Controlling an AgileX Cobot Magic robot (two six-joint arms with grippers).
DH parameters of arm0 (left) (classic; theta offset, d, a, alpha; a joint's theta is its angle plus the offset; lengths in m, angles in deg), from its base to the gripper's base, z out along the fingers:
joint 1: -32.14 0.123 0 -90
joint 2: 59.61 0 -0.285 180
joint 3: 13.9 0 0.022 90
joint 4: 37.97 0.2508 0 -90
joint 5: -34.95 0 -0.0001 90
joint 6: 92.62 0.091 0 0
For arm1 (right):
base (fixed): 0 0 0 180
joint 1: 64.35 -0.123 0 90
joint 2: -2.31 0 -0.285 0
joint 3: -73.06 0 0.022 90
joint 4: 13.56 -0.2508 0 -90
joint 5: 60.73 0 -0.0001 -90
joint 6: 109.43 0.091 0 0
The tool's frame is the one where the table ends.
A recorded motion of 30 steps. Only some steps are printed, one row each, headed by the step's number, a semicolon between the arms.
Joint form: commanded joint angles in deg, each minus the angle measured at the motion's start. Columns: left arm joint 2, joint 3, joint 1, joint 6, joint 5, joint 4; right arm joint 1, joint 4, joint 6, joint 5, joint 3, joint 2.
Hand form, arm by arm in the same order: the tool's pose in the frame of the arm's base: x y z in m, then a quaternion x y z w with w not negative. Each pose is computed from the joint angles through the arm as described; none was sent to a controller.
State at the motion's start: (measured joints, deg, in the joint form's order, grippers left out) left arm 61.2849 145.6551 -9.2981 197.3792 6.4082 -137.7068; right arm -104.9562 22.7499 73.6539 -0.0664 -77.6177 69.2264
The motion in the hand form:
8: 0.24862 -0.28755 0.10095 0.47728 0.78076 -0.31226 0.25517; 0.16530 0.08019 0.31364 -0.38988 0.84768 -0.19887 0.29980
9: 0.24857 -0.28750 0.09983 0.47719 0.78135 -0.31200 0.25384; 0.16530 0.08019 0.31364 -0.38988 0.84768 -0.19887 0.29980
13: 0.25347 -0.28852 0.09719 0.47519 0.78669 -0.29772 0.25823; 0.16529 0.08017 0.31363 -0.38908 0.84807 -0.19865 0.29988
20: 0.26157 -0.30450 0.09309 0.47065 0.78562 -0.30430 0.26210; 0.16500 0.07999 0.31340 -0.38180 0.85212 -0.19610 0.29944
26: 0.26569 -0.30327 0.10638 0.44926 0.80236 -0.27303 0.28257; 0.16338 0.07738 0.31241 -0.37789 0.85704 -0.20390 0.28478
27: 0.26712 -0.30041 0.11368 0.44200 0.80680 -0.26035 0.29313; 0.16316 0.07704 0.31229 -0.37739 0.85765 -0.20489 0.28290
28: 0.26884 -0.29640 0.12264 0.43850 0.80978 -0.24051 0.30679; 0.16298 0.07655 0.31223 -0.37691 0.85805 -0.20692 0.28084
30: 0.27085 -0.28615 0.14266 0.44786 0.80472 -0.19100 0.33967; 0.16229 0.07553 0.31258 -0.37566 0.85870 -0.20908 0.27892
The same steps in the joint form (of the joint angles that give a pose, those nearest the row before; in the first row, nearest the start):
8: 4.39 0.55 -1.25 1.05 0.08 -0.20; 0.10 -0.01 -0.02 -1.28 -0.07 -0.42
9: 4.56 0.55 -1.25 1.05 0.08 -0.21; 0.10 -0.01 -0.02 -1.28 -0.07 -0.42
13: 5.28 1.49 -1.25 1.05 1.94 -0.21; 0.10 -0.01 0.08 -1.27 -0.07 -0.42
20: 8.23 5.76 -2.19 -0.58 2.13 -0.21; 0.10 -0.16 0.98 -1.04 -0.07 -0.42
26: 5.87 5.87 -2.79 -3.15 7.68 -0.20; 0.10 -0.16 0.98 1.00 -0.07 -0.42
27: 4.43 5.50 -2.79 -3.66 9.75 -0.20; 0.10 -0.16 0.98 1.26 -0.07 -0.42
28: 2.66 5.09 -2.79 -4.37 12.53 0.74; 0.10 -0.05 0.98 1.58 -0.07 -0.42
30: -1.41 3.95 -2.79 -4.79 18.34 4.37; 0.11 0.05 0.97 2.04 -0.07 -0.58

